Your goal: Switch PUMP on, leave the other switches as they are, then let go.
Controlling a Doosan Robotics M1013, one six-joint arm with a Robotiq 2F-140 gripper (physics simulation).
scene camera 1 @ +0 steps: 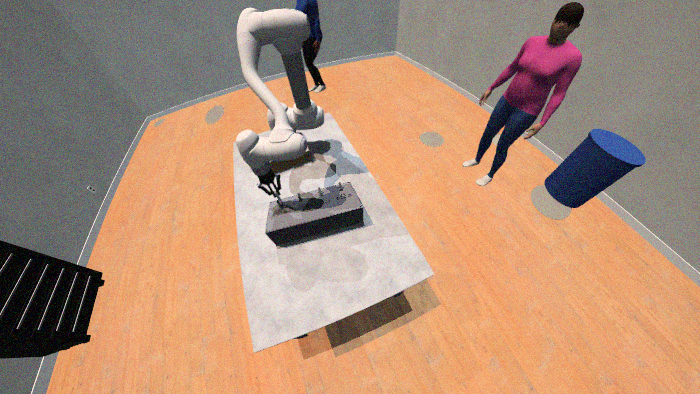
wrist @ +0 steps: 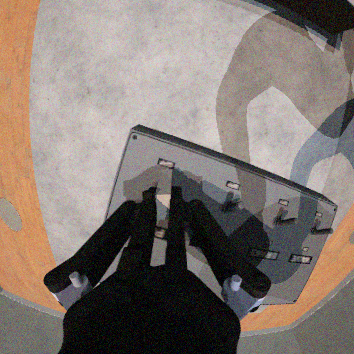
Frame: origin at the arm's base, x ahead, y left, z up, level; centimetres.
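Seen in the pictures: gripper, fingertip midpoint: [scene camera 1: 279,199] [wrist: 166,179].
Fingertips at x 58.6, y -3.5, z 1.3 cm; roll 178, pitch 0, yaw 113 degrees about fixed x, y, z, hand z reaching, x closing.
A point is followed by its place in that frame.
The grey switch box [scene camera 1: 315,216] {x 77.3, y 15.8, z 5.1 cm} [wrist: 142,150] {x 57.3, y -8.2, z -2.7 cm} lies on the table [scene camera 1: 330,280] {x 105.9, y 16.2, z -9.7 cm} [wrist: 100,75] {x 48.8, y -20.8, z -9.6 cm}. Upright levers [scene camera 1: 300,197] {x 60.2, y 8.6, z 0.9 cm} [scene camera 1: 321,191] {x 59.3, y 20.3, z 1.3 cm} [scene camera 1: 341,186] {x 58.7, y 32.0, z 1.3 cm} stand along its top; in the wrist view three levers [wrist: 231,203] {x 58.7, y 7.3, z 1.4 cm} [wrist: 285,218] {x 58.5, y 19.4, z 1.0 cm} [wrist: 321,230] {x 58.1, y 31.4, z 1.1 cm} show right of the fingers. The labels are too blurred to read, so I cannot tell which switch is PUMP. My gripper [scene camera 1: 280,202] {x 58.6, y -3.5, z 1.3 cm} [wrist: 166,179] {x 58.6, y -3.5, z 1.3 cm} is shut, its fingers a narrow gap apart, with no lever visible between them. It points down at the box's left end in the scene view, at the leftmost switch, whose lever the fingers largely hide.
The arm's base [scene camera 1: 310,116] stands at the table's far end. A person in pink [scene camera 1: 542,75] and a blue barrel [scene camera 1: 590,170] stand on the floor to the right. Another person [scene camera 1: 313,45] stands behind the arm. A black slatted object [scene camera 1: 92,305] is at the lower left.
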